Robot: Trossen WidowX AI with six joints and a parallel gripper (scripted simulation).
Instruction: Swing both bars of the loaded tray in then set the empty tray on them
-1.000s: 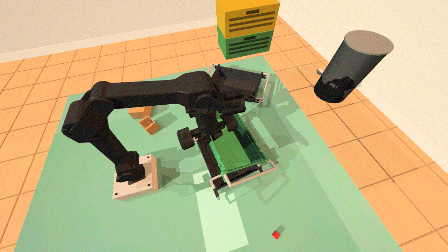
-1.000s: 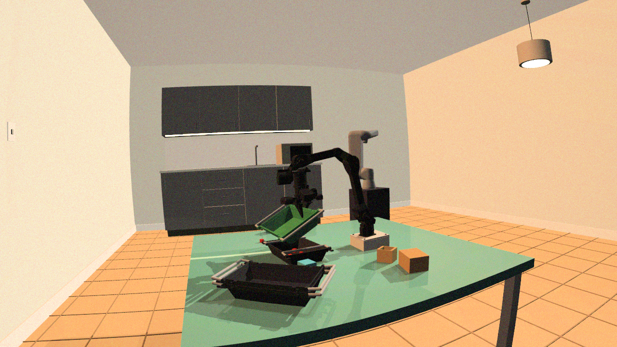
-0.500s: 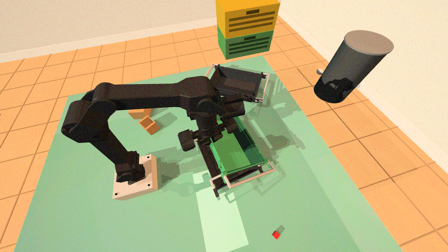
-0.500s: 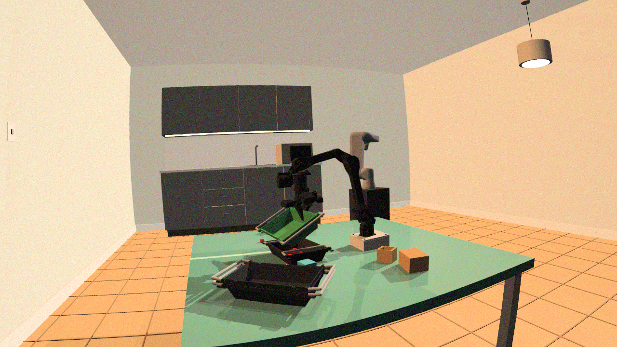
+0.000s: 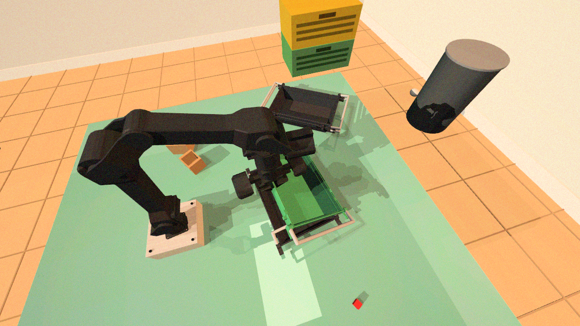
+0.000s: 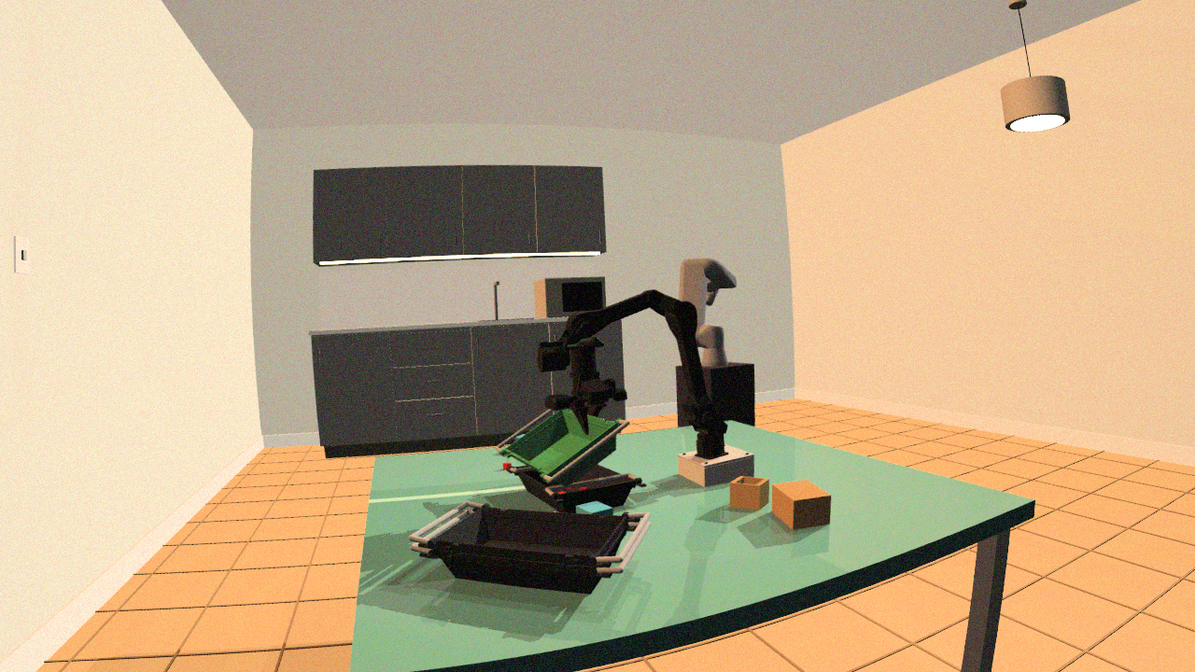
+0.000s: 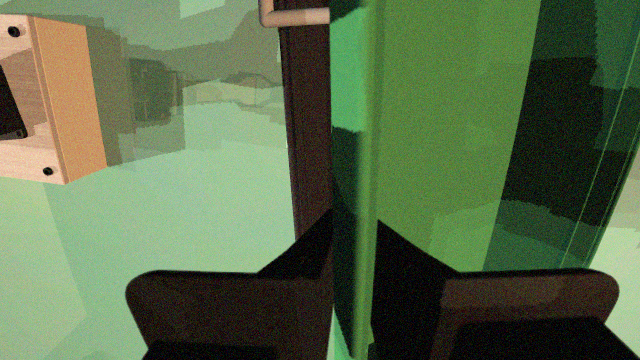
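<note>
Now: the green tray 80 mm ahead of my gripper tip and 10 mm below it.
</note>
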